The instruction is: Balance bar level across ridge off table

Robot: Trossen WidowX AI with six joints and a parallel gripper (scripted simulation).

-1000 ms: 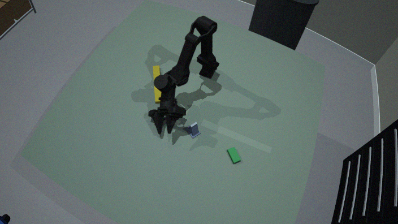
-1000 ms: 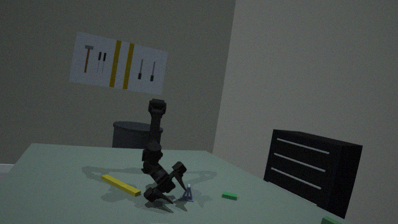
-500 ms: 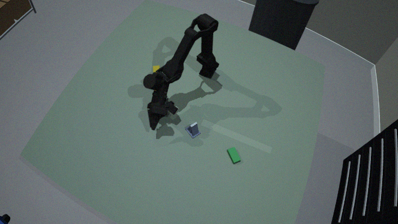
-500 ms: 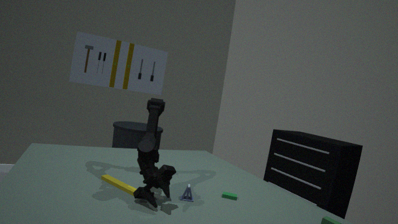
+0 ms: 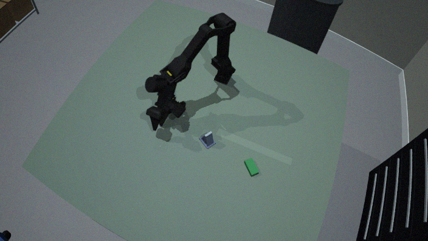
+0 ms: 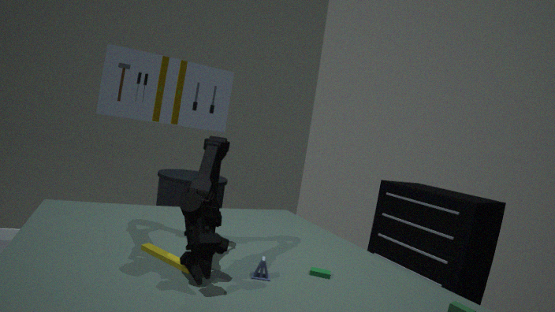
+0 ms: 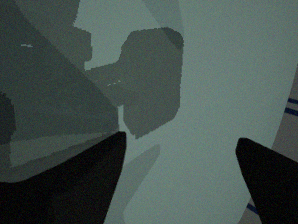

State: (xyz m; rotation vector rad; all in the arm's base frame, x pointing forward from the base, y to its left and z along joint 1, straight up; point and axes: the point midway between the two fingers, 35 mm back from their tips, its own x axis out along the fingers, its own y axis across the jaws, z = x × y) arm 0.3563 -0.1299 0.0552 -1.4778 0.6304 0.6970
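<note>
Right now my gripper tip is 20 cm past the yellow bar, 6 cm to the left of it and 2 cm above it.
</note>
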